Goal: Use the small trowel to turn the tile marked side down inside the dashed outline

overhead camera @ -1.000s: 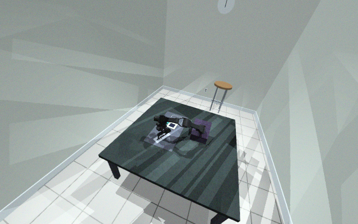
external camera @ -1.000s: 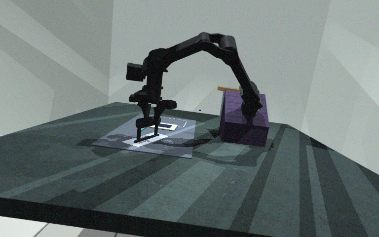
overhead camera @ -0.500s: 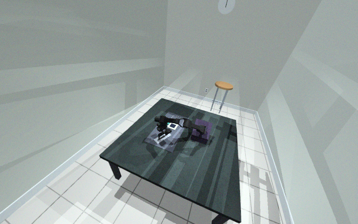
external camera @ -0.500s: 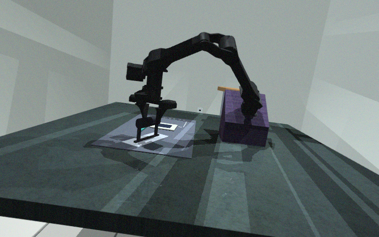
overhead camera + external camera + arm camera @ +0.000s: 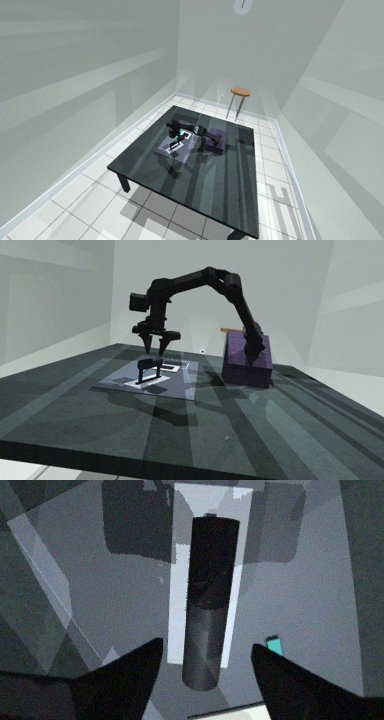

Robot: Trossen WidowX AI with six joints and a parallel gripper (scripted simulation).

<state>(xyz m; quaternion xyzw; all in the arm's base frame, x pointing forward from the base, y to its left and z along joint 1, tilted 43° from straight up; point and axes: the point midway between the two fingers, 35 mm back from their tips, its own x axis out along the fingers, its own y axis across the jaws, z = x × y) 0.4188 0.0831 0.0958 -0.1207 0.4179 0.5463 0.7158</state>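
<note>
Right now the small trowel is 10 mm to the right of my gripper tip and 60 mm below it. From my gripper tip the other things lie so: grey mat (20 mm behind, 160 mm to the right, 120 mm below); then teal piece (40 mm ahead, 200 mm to the right, 100 mm below); then tile (40 mm behind, 220 mm to the right, 100 mm below).
</note>
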